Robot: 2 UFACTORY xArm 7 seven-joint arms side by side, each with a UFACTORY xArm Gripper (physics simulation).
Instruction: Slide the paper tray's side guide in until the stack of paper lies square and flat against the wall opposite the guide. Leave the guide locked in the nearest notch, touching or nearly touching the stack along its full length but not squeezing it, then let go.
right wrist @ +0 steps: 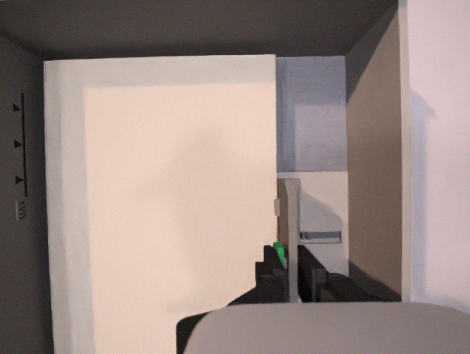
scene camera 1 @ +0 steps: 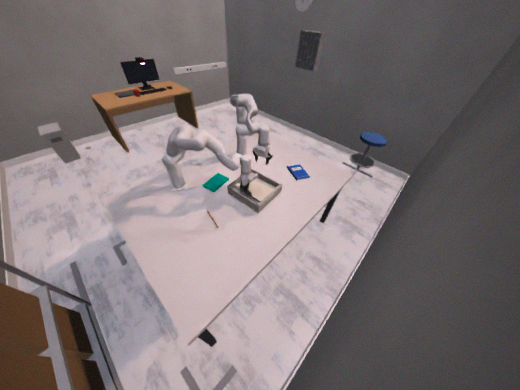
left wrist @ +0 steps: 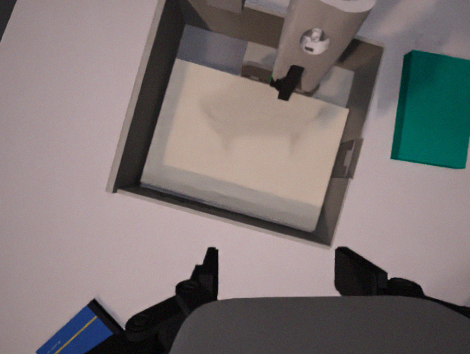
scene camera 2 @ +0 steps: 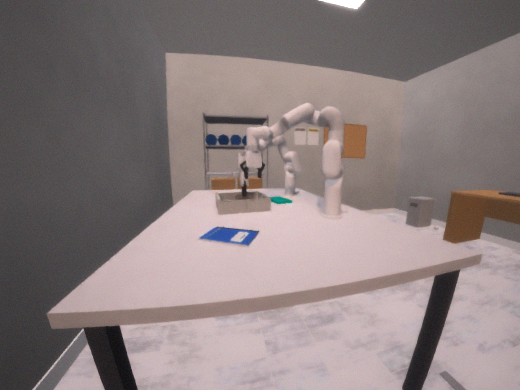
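Pixels of known places: left gripper, fingertip midpoint: [scene camera 1: 261, 162] [left wrist: 276, 267] [scene camera 2: 253, 178]; right gripper, fingertip midpoint: [right wrist: 282, 264] [scene camera 1: 245, 189] [left wrist: 282, 79] [scene camera 2: 244, 195]; left arm's base, origin of the base link: [scene camera 1: 242, 154] [scene camera 2: 331, 215]; right arm's base, origin of the base link: [scene camera 1: 179, 185] [scene camera 2: 289, 195].
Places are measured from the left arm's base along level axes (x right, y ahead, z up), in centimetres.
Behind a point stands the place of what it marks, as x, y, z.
The paper tray [scene camera 1: 258, 206] @(42.9, 68.5, 7.7) [scene camera 2: 243, 205] @(14.8, 50.3, 4.8) [left wrist: 131, 115] @(23.5, 65.2, 9.4) [right wrist: 375, 150] @(43.8, 57.7, 5.9) stands on the table. The cream paper stack [scene camera 1: 264, 190] @(24.7, 57.2, 4.0) [left wrist: 250, 145] @(26.9, 48.9, 4.0) [right wrist: 175, 150] @(27.5, 56.3, 4.0) lies flat in it. In the right wrist view its left edge runs along the left wall, with little or no gap. The side guide [left wrist: 256, 73] @(36.9, 52.2, 6.2) [right wrist: 294, 215] @(37.3, 52.3, 7.9) stands upright at the stack's opposite edge, touching or nearly touching it. My right gripper [scene camera 1: 245, 188] @(37.2, 48.3, 6.8) [scene camera 2: 244, 191] @(37.2, 48.3, 6.8) [right wrist: 282, 264] @(37.2, 48.3, 6.8) is shut on the guide beside a green tab. My left gripper [scene camera 1: 262, 159] @(16.3, 44.2, 21.2) [scene camera 2: 253, 175] @(16.3, 44.2, 21.2) [left wrist: 276, 267] @(16.3, 44.2, 21.2) is open and empty, above the table beside the tray.
A teal book [scene camera 1: 215, 182] @(47.7, 20.6, 1.8) [scene camera 2: 280, 200] @(40.3, 20.0, 1.8) [left wrist: 433, 110] @(45.9, 20.7, 1.8) lies beside the tray. A blue notebook [scene camera 1: 298, 172] @(-20.1, 59.3, 0.8) [scene camera 2: 230, 235] @(-22.0, 58.3, 0.8) [left wrist: 77, 330] @(-16.0, 65.1, 0.8) lies on its other side. A thin brown stick [scene camera 1: 213, 219] @(71.2, 51.5, 0.7) lies on the table. The right arm reaches over one tray wall.
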